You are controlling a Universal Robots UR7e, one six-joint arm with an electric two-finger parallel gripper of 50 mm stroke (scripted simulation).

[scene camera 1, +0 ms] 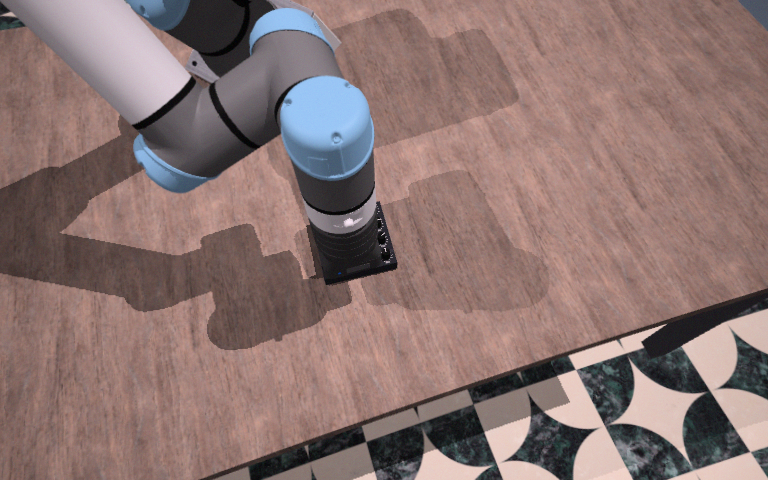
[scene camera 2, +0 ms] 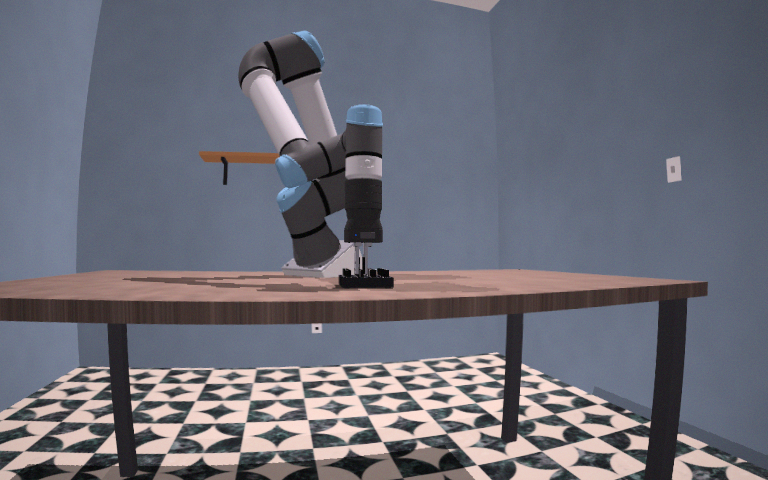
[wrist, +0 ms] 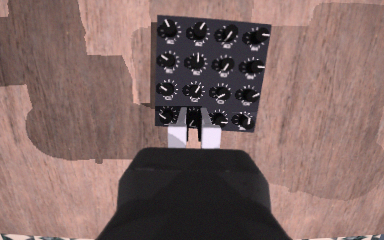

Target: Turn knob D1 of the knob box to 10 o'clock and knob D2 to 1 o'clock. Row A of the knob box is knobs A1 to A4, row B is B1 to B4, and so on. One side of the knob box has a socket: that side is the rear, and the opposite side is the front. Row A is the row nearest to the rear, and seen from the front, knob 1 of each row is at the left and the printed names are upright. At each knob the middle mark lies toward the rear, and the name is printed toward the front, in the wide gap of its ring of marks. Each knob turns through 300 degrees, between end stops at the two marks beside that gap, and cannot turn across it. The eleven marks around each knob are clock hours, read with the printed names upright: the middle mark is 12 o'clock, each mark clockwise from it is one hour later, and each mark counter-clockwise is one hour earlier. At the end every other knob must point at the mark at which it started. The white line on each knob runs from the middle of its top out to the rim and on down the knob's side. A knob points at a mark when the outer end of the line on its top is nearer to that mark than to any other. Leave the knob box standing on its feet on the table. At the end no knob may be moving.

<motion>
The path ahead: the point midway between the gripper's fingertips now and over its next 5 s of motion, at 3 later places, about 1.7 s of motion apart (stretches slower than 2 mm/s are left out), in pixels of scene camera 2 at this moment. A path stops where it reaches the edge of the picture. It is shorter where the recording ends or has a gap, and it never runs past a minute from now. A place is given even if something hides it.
The gripper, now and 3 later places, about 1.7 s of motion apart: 361, 273; 362, 255; 359, 250; 360, 246
</motion>
